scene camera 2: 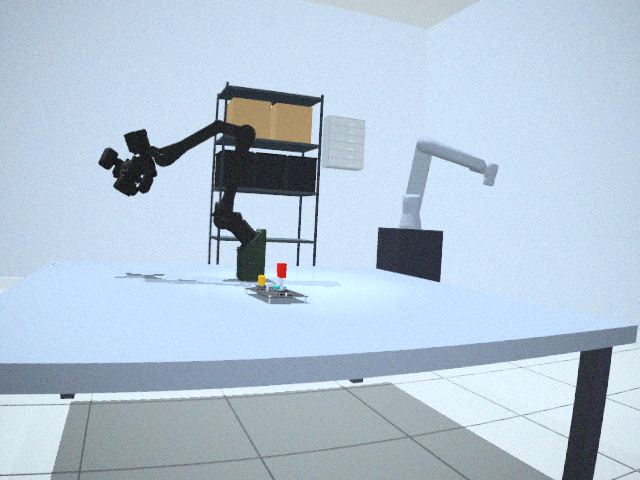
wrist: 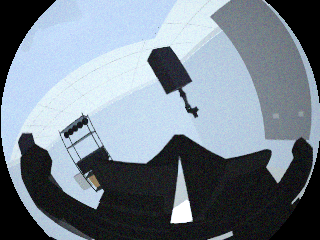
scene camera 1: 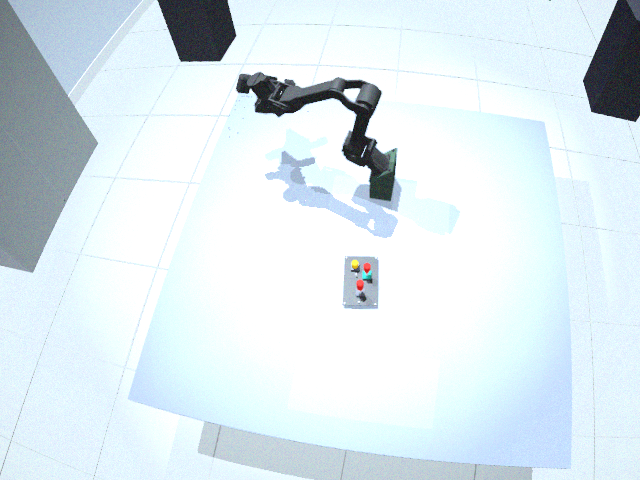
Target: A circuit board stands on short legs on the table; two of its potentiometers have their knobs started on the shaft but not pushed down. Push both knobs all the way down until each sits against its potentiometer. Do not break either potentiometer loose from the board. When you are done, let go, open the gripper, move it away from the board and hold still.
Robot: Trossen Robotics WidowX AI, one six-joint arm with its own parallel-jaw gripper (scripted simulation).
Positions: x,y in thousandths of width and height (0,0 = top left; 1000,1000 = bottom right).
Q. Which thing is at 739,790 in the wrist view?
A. The gripper.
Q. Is the gripper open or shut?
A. Shut.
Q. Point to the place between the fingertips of the gripper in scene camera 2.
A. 179,366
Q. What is the gripper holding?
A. Nothing.
